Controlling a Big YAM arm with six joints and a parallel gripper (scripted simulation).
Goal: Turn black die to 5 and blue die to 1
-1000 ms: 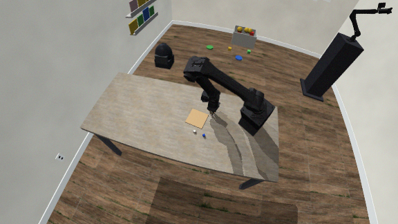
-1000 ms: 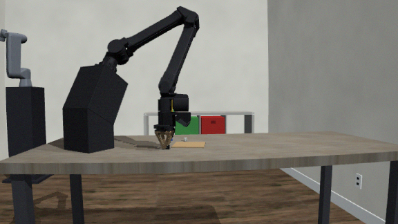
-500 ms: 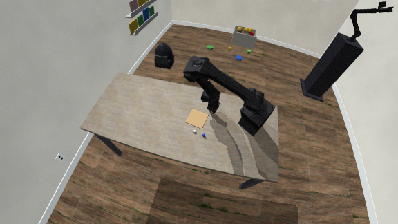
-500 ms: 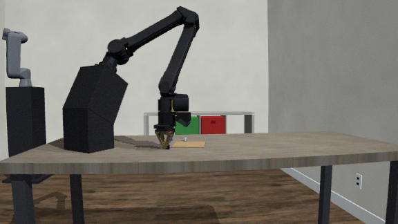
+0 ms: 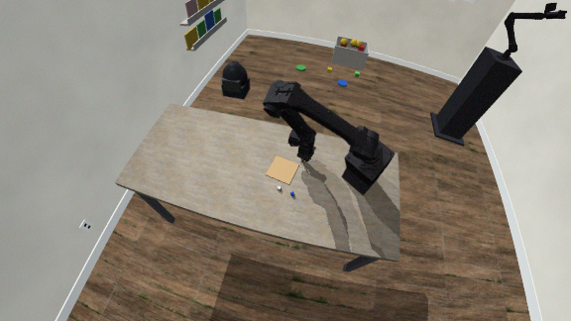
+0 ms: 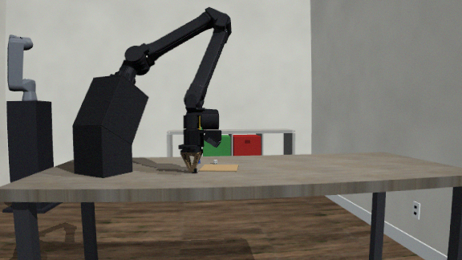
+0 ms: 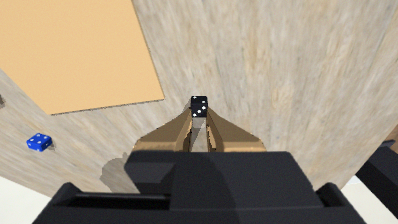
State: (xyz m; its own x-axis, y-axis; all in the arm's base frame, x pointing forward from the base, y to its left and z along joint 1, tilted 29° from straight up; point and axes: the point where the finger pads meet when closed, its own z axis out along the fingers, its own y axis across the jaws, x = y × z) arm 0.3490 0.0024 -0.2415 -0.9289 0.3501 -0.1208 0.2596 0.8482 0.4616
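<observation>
Right now the black die is 10 mm ahead of my hand. Round my hand: blue die 220 mm to the left, 10 mm ahead; then white die 210 mm to the left, 90 mm ahead; then tan mat 100 mm ahead, 90 mm to the left, 10 mm below.
</observation>
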